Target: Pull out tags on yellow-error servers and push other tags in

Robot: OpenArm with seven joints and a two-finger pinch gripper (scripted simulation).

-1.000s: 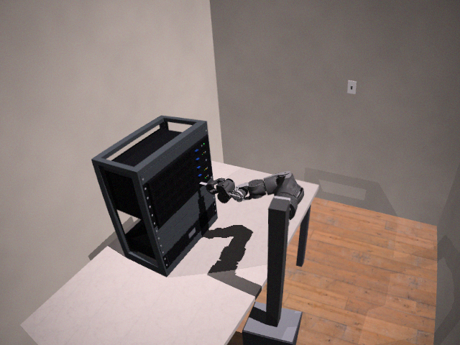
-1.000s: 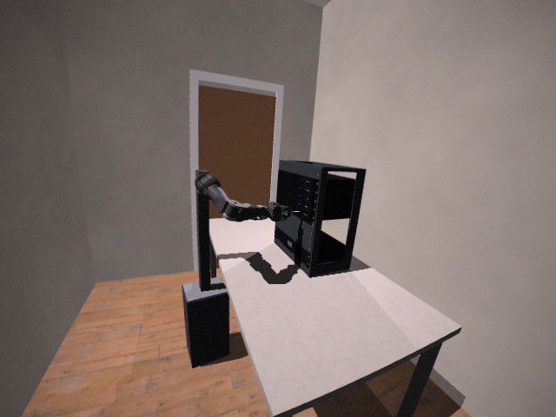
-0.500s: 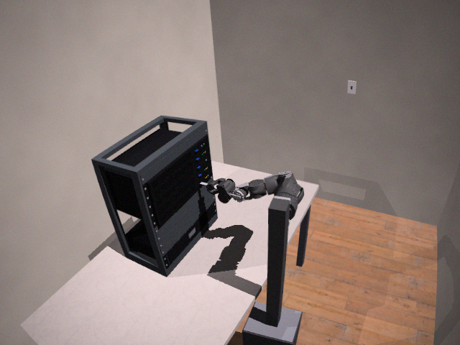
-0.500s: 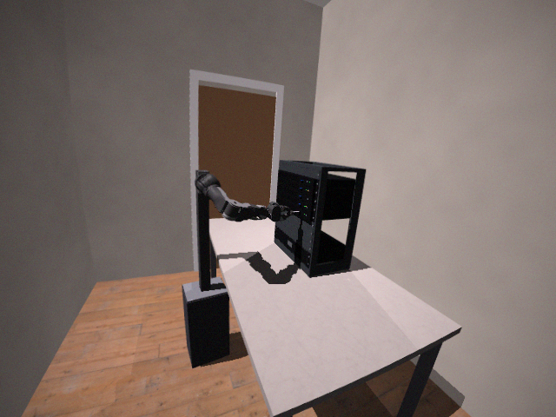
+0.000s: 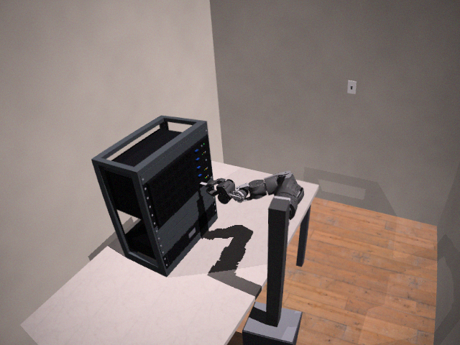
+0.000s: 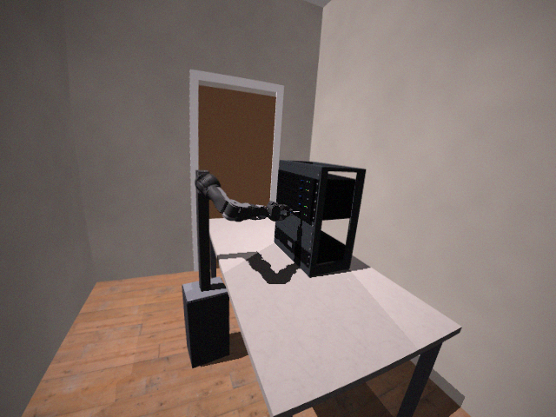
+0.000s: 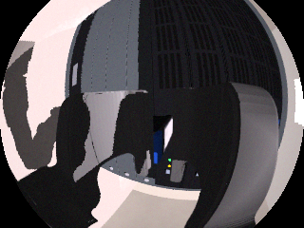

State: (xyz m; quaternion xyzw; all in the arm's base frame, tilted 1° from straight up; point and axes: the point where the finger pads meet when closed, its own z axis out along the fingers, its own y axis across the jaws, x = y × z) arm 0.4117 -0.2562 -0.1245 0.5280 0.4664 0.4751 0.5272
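The white information tag is 40 mm ahead of my hand and 10 mm to the right of it.
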